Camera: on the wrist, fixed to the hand. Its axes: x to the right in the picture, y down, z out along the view.
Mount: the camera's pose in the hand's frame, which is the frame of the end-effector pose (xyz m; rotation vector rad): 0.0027 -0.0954 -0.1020 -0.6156 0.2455 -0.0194
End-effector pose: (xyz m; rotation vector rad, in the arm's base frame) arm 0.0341 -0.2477 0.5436 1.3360 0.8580 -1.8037
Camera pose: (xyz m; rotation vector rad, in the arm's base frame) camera 0.0019 -0.1130 0.5252 1.1426 1.4205 -1.2411
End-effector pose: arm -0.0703 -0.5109 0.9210 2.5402 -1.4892 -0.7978
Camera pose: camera 0.0547 -0.4818 0.9761 2.0947 -0.9549 -0.7628
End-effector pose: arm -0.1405 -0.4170 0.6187 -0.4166 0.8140 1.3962
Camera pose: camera -0.0745 -0.5017 0.5293 -1.0832 0.5548 1.5836
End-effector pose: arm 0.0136 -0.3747 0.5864 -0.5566 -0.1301 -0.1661
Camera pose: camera 0.0059 -0.5094 0.5500 -1.1416 0.1629 -0.2949
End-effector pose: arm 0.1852 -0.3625 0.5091 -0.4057 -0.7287 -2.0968
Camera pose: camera 0.1036 -0.3842 0.3978 -0.4566 0.0711 -2.3098
